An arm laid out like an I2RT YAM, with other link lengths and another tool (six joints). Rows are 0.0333 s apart.
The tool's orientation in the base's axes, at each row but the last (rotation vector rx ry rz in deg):
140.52 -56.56 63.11
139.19 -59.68 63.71
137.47 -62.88 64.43
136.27 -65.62 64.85
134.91 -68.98 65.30
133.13 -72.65 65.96
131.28 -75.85 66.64
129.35 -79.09 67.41
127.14 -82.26 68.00
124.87 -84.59 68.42
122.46 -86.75 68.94
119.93 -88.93 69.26
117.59 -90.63 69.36
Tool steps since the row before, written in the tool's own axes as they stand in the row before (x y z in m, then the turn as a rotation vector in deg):
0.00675 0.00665 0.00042 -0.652 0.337 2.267
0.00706 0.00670 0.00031 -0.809 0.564 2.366
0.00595 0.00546 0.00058 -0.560 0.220 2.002
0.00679 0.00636 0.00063 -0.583 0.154 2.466
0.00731 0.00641 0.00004 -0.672 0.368 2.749
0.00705 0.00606 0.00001 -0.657 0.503 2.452
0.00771 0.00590 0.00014 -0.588 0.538 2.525
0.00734 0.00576 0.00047 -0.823 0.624 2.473
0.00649 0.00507 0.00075 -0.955 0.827 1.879
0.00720 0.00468 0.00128 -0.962 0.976 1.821
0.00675 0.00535 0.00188 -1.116 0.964 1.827
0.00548 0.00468 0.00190 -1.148 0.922 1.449
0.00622 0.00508 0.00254 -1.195 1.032 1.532
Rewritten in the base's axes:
-0.00110 -0.00825 0.00455 0.709 -1.058 -2.014
-0.00143 -0.00839 0.00472 0.532 -1.190 -2.207
-0.00125 -0.00710 0.00369 0.690 -0.898 -1.757
-0.00186 -0.00817 0.00410 0.979 -1.088 -2.074
-0.00240 -0.00817 0.00469 0.932 -1.322 -2.351
-0.00265 -0.00776 0.00437 0.675 -1.248 -2.164
-0.00267 -0.00810 0.00465 0.702 -1.351 -2.166
-0.00288 -0.00793 0.00402 0.551 -1.217 -2.323
-0.00272 -0.00712 0.00322 0.059 -0.883 -2.084
-0.00232 -0.00762 0.00345 -0.099 -0.911 -2.087
-0.00300 -0.00788 0.00255 -0.103 -0.808 -2.202
-0.00284 -0.00667 0.00173 -0.242 -0.529 -1.982
-0.00312 -0.00761 0.00179 -0.306 -0.592 -2.097

